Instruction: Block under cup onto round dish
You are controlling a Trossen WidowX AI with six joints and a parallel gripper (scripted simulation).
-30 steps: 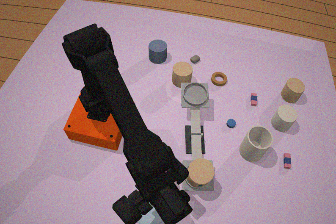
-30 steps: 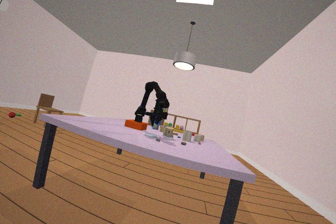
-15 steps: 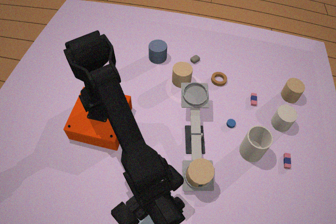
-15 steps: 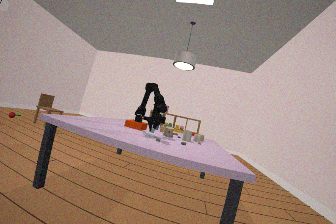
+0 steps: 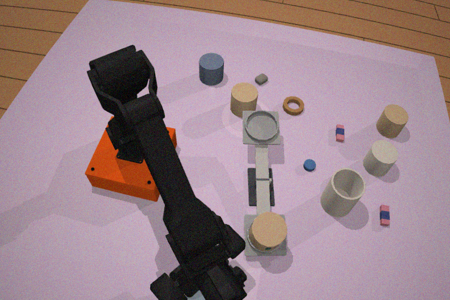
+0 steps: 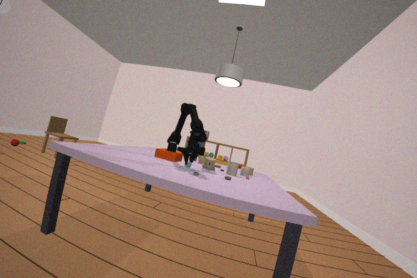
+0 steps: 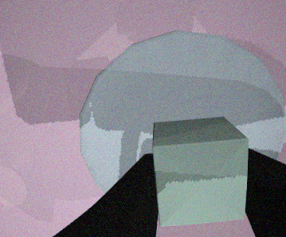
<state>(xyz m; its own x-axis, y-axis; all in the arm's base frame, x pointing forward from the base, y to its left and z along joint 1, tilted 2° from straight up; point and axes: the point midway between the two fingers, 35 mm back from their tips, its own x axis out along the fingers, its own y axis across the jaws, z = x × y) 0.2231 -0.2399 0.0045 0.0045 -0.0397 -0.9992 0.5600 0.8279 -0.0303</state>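
The pale blue round dish is 2 cm below my gripper tip. The rest, counted from my gripper tip: small blue disc (19 cm ahead, 33 cm to the left, 2 cm below); grey balance (9 cm ahead, 25 cm to the left); grey cup (27 cm ahead, 25 cm to the left, 2 cm above).
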